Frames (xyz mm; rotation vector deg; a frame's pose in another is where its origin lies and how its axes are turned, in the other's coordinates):
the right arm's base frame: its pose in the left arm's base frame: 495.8 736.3 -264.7 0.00 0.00 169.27
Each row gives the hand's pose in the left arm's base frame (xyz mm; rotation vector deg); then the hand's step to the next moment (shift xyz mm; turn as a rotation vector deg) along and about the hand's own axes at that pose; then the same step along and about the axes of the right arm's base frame.
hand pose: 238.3 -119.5 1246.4 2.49 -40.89 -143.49
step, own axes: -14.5 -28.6 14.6 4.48 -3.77 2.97
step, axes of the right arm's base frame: 10.3 -33.5 -3.3 6.42 -0.72 1.17
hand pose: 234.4 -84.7 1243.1 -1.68 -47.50 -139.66
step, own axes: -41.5 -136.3 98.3 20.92 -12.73 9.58
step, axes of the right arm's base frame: 80.2 -153.3 -4.3 25.82 1.58 4.70
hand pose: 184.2 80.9 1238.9 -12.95 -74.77 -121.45
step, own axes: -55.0 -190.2 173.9 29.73 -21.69 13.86
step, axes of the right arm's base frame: 141.0 -207.7 -80.2 39.08 1.35 4.13
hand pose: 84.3 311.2 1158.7 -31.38 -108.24 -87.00
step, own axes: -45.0 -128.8 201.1 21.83 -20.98 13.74
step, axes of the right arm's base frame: 129.0 -144.9 -146.3 33.23 -0.40 -0.93
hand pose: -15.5 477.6 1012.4 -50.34 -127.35 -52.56
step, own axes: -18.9 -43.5 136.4 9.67 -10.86 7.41
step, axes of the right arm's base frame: 67.6 -61.6 -111.7 16.22 -0.04 -1.80
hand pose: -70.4 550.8 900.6 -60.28 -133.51 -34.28
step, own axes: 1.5 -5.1 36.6 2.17 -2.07 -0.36
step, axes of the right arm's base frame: 17.8 -15.8 -28.3 2.65 0.76 1.22
